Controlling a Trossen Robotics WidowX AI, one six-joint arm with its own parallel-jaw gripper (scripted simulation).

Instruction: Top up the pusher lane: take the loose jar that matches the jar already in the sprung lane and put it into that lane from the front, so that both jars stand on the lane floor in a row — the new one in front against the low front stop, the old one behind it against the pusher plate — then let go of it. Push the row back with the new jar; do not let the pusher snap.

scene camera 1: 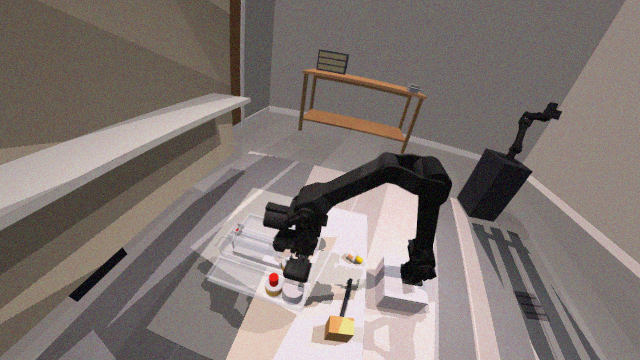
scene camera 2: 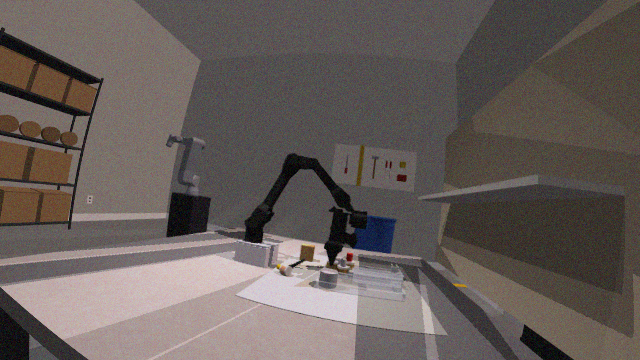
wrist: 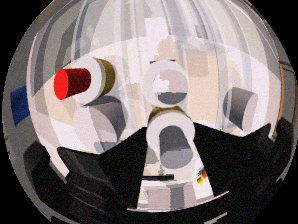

Labels:
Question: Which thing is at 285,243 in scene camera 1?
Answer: My gripper.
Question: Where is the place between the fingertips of my gripper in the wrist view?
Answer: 169,129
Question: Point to a clear pusher lane fixture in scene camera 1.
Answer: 248,239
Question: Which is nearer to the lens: the jar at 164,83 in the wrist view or the grey cylinder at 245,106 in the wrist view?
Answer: The jar.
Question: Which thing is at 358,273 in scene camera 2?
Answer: A clear pusher lane fixture.

